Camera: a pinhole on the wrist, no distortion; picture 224 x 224 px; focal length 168.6 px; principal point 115.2 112.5 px. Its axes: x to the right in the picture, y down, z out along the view. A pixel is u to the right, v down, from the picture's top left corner.
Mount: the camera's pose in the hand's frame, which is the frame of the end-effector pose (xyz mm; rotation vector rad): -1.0 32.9 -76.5 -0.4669 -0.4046 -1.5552
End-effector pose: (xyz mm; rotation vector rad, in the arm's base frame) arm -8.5 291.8 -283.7 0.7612 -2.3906 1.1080
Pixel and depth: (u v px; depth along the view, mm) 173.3 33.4 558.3
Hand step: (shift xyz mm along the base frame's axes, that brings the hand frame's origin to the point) 16.3 -230.7 -539.6
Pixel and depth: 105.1 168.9 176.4
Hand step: -141.5 -1.0 -78.8
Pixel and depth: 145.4 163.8 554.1
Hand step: -347.0 -279.6 -295.3
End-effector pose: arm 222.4 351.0 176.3 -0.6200 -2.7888 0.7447
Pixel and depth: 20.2 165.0 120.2
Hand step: 17.3 143.4 -65.2
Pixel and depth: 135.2 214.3 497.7
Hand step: -310.7 164.9 -411.3
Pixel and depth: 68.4 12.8 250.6
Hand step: 171.9 75.1 -216.5
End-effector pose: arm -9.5 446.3 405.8 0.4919 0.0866 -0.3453
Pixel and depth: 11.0 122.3 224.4
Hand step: 115.5 194.3 151.9
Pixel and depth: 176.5 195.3 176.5
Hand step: 110.1 -22.1 107.2
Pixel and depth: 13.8 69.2 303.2
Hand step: 62.6 266.0 243.8
